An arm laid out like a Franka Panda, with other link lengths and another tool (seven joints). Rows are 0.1 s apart.
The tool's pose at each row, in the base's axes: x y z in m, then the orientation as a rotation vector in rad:
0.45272 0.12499 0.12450 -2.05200 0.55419 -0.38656
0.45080 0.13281 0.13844 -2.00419 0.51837 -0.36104
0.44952 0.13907 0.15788 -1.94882 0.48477 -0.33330
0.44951 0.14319 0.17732 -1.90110 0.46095 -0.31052
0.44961 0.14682 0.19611 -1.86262 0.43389 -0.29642
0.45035 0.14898 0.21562 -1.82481 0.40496 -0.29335
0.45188 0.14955 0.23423 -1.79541 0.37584 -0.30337
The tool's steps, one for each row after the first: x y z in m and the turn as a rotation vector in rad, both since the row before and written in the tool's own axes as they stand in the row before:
-0.00504 -0.01511 -0.00236 0.05274 -0.03461 0.00053
-0.00359 -0.01956 -0.00481 0.05886 -0.03573 0.00478
-0.00170 -0.01924 -0.00467 0.04937 -0.02791 0.00689
-0.00162 -0.01869 -0.00379 0.04186 -0.02360 -0.00174
-0.00046 -0.01919 -0.00419 0.04241 -0.01705 -0.00878
0.00103 -0.01818 -0.00418 0.03518 -0.00822 -0.01777

